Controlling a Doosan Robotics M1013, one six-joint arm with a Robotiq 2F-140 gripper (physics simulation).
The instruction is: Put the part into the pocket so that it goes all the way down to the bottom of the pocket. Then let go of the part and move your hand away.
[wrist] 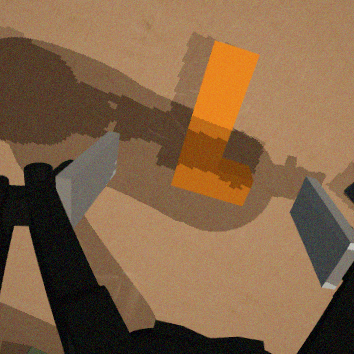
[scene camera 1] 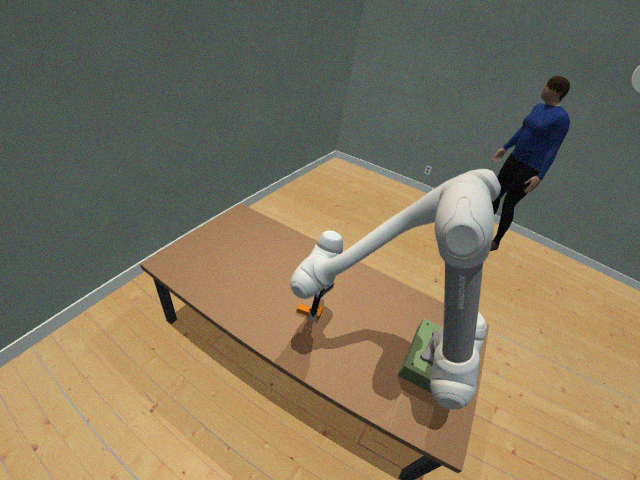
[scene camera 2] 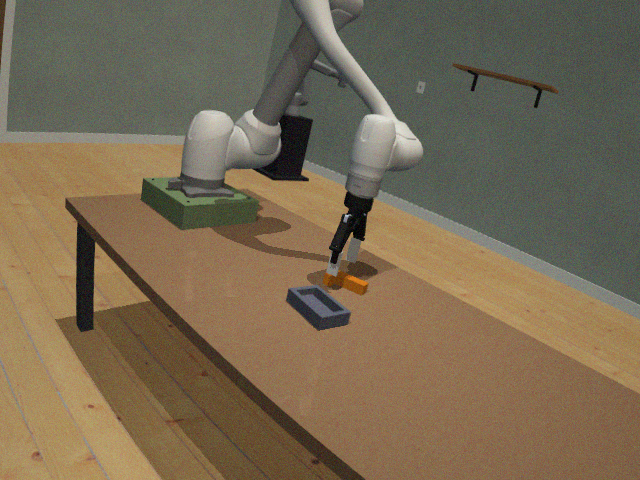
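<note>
The orange L-shaped part lies flat on the table, partly in the arm's shadow. My gripper is open and empty, pointing down above the part. In the wrist view its fingers stand wide apart, left and right of the part's short leg, and the long leg reaches up beyond them. The blue-grey block with the pocket stands on the table close to the part in scene camera 2. The pocket's floor is partly hidden there. The block does not show in scene camera 1 or the wrist view.
The arm's base stands on a green block at one end of the brown table. A person in blue stands on the floor beyond the arm. A dark stand and a wall shelf are farther back.
</note>
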